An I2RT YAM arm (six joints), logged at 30 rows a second.
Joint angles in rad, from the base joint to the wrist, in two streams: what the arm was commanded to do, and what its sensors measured. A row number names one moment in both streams.
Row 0, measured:
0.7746 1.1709 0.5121 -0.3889 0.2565 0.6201
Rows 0 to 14, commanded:
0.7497 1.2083 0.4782 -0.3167 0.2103 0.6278
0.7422 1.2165 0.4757 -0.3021 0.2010 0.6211
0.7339 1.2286 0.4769 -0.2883 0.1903 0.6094
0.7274 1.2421 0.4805 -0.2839 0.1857 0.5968
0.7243 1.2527 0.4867 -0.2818 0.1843 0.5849
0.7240 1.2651 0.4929 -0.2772 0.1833 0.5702
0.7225 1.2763 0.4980 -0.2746 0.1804 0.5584
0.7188 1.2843 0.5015 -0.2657 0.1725 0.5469
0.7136 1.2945 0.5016 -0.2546 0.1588 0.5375
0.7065 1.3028 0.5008 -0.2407 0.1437 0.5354
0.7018 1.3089 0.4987 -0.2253 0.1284 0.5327
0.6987 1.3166 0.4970 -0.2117 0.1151 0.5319
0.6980 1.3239 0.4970 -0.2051 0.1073 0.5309
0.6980 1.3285 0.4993 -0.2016 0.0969 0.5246
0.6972 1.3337 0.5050 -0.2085 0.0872 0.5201
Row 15, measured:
0.6975 1.3060 0.5034 -0.1646 0.1841 0.5495
